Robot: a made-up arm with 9 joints.
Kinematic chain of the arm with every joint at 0, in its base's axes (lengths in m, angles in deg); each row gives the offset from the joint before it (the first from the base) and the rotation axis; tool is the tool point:
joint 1: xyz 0 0 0.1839 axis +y
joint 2: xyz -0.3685 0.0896 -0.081 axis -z
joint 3: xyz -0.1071 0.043 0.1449 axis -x
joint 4: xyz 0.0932 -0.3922 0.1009 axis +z
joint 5: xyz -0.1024 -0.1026 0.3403 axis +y
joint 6: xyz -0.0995 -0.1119 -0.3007 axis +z
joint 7: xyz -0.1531 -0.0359 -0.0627 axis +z
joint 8: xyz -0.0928 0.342 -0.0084 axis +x
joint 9: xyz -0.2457 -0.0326 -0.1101 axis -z
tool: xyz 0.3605 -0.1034 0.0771
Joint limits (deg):
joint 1: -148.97..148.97
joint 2: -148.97..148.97
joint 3: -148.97..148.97
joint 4: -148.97..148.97
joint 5: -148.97..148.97
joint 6: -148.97..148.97
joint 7: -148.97..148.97
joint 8: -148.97..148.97
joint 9: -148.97..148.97
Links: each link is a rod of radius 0.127 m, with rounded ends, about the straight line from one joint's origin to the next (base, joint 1, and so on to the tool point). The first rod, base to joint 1, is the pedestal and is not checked.
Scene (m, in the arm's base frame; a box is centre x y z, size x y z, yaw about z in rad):
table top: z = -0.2
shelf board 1: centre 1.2 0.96 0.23 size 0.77 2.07 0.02 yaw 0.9
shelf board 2: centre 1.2 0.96 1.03 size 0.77 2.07 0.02 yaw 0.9
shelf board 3: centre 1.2 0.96 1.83 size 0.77 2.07 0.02 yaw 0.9
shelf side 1: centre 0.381 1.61 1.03 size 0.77 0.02 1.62 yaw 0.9
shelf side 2: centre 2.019 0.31 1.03 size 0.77 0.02 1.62 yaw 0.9
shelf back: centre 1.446 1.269 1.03 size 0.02 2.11 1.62 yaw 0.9
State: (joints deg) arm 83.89 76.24 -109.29 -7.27 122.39 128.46 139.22 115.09 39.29
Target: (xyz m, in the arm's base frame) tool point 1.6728 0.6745 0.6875
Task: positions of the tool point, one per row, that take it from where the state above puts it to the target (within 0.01 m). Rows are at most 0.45 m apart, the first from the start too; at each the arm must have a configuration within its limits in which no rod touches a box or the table.
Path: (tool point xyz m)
1: -0.3230 0.8854 1.1879
2: 0.0310 0.7058 1.3787
3: 0.4155 0.5107 1.3963
4: 0.7610 0.3231 1.2567
5: 1.0177 0.1606 1.0023
6: 1.1634 0.0326 0.6875
7: 1.3276 0.1628 0.7387
8: 1.4728 0.3192 0.7540
9: 1.5897 0.4933 0.7352
10: 1.6729 0.6743 0.6875

